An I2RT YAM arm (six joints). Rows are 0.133 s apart.
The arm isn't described. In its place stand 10 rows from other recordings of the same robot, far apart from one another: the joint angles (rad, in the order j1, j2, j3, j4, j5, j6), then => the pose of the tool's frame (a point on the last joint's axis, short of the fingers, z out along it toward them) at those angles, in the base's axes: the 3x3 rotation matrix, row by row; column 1 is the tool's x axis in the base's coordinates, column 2 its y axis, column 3 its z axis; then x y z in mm.
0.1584, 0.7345, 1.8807, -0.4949, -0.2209, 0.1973 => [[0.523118 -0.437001 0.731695], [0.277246 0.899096 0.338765], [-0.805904 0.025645 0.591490]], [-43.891 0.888 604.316]
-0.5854, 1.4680, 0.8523, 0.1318, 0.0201, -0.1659 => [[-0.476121 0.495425 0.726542], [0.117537 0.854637 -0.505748], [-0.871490 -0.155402 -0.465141]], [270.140 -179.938 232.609]
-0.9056, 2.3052, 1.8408, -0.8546, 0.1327, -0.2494 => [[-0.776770 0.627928 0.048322], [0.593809 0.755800 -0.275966], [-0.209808 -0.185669 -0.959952]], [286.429 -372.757 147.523]
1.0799, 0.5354, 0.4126, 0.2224, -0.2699, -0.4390 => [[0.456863 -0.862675 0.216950], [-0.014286 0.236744 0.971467], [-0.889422 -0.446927 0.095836]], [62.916 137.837 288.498]
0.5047, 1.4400, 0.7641, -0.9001, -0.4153, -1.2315 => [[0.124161 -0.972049 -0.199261], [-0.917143 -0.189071 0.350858], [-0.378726 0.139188 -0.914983]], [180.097 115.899 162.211]
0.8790, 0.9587, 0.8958, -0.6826, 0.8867, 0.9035 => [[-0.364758 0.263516 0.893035], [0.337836 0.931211 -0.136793], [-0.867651 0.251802 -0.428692]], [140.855 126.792 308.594]
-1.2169, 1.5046, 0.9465, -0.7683, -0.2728, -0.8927 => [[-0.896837 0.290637 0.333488], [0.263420 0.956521 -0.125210], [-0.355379 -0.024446 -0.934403]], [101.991 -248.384 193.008]
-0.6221, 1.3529, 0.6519, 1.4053, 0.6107, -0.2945 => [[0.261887 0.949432 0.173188], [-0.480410 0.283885 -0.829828], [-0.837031 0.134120 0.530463]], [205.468 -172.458 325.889]
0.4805, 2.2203, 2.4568, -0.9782, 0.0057, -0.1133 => [[-0.543370 -0.523276 0.656454], [-0.410722 0.847692 0.335746], [-0.732158 -0.087186 -0.675531]], [429.816 223.811 365.441]
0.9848, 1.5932, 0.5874, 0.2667, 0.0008, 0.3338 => [[-0.624837 -0.664810 0.409397], [-0.348905 0.706851 0.615326], [-0.698458 0.241638 -0.673623]], [159.721 240.575 128.807]
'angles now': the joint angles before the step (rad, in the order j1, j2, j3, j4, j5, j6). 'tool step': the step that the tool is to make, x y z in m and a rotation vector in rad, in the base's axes. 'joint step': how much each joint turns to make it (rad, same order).
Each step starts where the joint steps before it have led.
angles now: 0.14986, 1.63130, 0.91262, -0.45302, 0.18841, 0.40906
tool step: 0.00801, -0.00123, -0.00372, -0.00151, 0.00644, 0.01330
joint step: -0.00868, 0.03624, 0.02368, 0.00979, -0.00800, -0.02084
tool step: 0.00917, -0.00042, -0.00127, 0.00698, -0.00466, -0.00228
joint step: -0.00615, 0.03325, 0.03110, 0.00794, -0.00728, -0.00114
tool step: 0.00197, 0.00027, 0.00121, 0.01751, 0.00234, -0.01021
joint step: -0.00140, 0.00528, 0.01233, -0.00955, -0.01283, 0.01522
